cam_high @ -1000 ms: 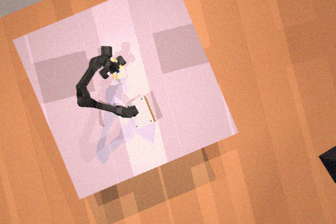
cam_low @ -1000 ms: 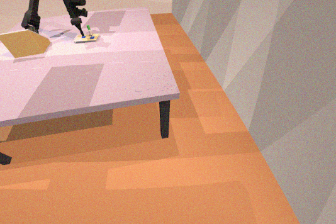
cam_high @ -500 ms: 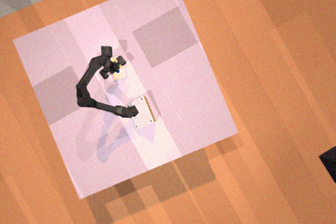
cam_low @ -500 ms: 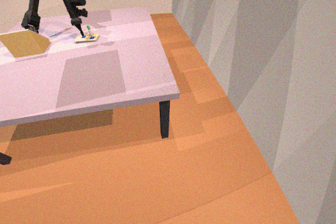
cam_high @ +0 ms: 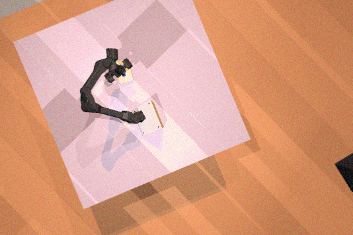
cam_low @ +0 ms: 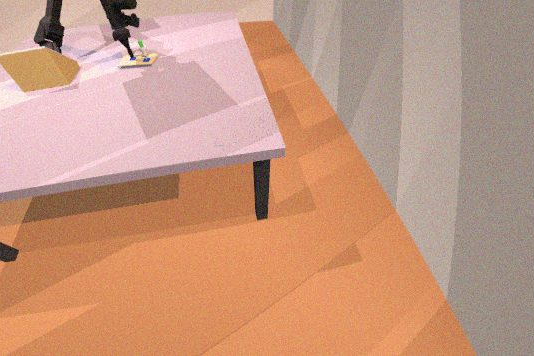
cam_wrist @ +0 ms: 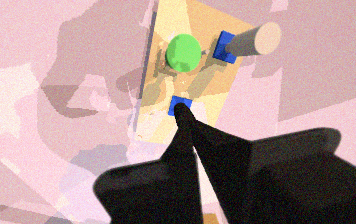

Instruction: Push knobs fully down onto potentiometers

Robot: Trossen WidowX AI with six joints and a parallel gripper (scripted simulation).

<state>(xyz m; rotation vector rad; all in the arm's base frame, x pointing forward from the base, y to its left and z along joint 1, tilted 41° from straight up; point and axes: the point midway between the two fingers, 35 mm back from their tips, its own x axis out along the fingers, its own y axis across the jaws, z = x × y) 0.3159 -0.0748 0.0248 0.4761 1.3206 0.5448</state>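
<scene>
Right now the green knob is 5 cm ahead of my gripper tip, 1 cm to the left of it and 1 cm above it. The rest, counted from my gripper tip: black knob: 2 cm below.
</scene>
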